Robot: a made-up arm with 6 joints. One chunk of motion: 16 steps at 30 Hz.
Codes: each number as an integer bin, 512 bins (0 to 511) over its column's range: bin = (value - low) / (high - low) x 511, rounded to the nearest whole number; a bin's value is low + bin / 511 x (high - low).
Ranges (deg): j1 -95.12..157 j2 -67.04..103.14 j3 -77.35..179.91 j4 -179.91..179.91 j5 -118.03..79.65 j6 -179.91..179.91
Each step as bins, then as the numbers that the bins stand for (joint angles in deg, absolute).
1 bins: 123 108 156 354 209 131
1 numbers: -34.43 -31.07 1.19 69.36 -37.18 -87.67
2 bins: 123 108 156 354 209 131
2 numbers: -34.43 -31.07 1.19 69.36 -37.18 -87.67
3 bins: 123 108 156 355 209 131
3 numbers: -34.43 -31.07 1.19 70.06 -37.18 -87.67
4 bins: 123 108 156 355 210 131
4 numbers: -34.43 -31.07 1.19 70.06 -36.79 -87.67
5 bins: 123 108 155 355 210 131
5 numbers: -34.43 -31.07 0.68 70.06 -36.79 -87.67
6 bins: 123 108 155 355 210 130
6 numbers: -34.43 -31.07 0.68 70.06 -36.79 -88.37
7 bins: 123 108 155 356 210 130
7 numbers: -34.43 -31.07 0.68 70.77 -36.79 -88.37
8 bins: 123 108 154 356 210 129
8 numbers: -34.43 -31.07 0.18 70.77 -36.79 -89.07
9 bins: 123 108 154 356 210 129
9 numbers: -34.43 -31.07 0.18 70.77 -36.79 -89.07
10 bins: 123 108 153 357 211 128
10 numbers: -34.43 -31.07 -0.32 71.47 -36.40 -89.78
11 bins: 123 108 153 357 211 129
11 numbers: -34.43 -31.07 -0.32 71.47 -36.40 -89.07
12 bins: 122 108 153 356 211 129
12 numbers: -34.93 -31.07 -0.32 70.77 -36.40 -89.07
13 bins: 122 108 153 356 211 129
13 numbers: -34.93 -31.07 -0.32 70.77 -36.40 -89.07
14 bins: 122 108 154 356 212 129
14 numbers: -34.93 -31.07 0.18 70.77 -36.02 -89.07
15 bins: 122 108 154 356 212 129
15 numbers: -34.93 -31.07 0.18 70.77 -36.02 -89.07
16 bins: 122 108 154 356 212 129
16 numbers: -34.93 -31.07 0.18 70.77 -36.02 -89.07
